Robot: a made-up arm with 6 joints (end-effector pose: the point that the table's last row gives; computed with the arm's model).
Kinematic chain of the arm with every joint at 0, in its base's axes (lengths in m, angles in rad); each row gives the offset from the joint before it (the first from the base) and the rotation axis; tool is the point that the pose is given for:
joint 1: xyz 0 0 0.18 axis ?
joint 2: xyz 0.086 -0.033 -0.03 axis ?
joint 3: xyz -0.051 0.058 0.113 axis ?
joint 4: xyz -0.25 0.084 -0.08 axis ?
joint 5: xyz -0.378 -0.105 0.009 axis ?
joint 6: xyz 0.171 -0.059 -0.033 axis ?
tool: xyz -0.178 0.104 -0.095
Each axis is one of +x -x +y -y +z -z.
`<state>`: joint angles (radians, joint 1 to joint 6).
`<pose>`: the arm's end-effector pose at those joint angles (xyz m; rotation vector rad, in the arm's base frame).
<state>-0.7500 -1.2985 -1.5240 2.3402 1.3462 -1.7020</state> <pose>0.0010 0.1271 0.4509 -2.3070 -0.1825 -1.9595</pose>
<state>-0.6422 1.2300 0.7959 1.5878 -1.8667 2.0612</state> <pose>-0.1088 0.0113 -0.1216 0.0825 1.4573 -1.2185</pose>
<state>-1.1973 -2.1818 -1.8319 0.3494 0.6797 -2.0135</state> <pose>-0.2570 -0.0275 0.6160 0.8635 0.0761 -2.4616</pose>
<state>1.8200 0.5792 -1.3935 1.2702 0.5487 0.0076</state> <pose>0.5049 0.2471 0.4828 -1.2471 2.2745 0.0420</pose>
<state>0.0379 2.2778 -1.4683 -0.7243 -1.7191 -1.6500</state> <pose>0.3085 -0.0435 0.3587 -1.0157 -0.1512 -2.0722</pose>
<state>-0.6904 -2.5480 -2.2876 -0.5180 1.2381 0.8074</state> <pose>-0.5050 -0.0628 0.4122 -2.1982 0.5111 -0.9536</pose>
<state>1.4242 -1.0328 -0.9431 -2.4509 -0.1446 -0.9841</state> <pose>-0.0868 0.2693 0.1798 1.4999 0.0844 -0.3671</pose>
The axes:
joint 1: +y
joint 2: +z
joint 3: -y
joint 4: -z
joint 5: +x
joint 6: +y

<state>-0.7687 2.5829 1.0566 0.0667 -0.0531 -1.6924</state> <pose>0.2672 -0.0908 -0.0503 -2.4335 0.9505 -1.5836</pose>
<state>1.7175 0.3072 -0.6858 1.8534 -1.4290 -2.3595</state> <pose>0.3127 0.0251 0.5566 -0.1241 1.0357 1.8883</pose>
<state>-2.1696 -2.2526 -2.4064 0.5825 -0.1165 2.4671</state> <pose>-0.2588 -0.3624 0.0590 0.7346 -2.0488 -2.2607</pose>
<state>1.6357 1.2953 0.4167 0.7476 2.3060 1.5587</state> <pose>-0.2817 -0.5442 0.4354 -2.6215 -0.6016 -0.4743</pose>
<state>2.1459 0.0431 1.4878 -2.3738 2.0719 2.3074</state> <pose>0.0289 0.1956 -0.0040 0.3023 -0.5461 -1.2393</pose>
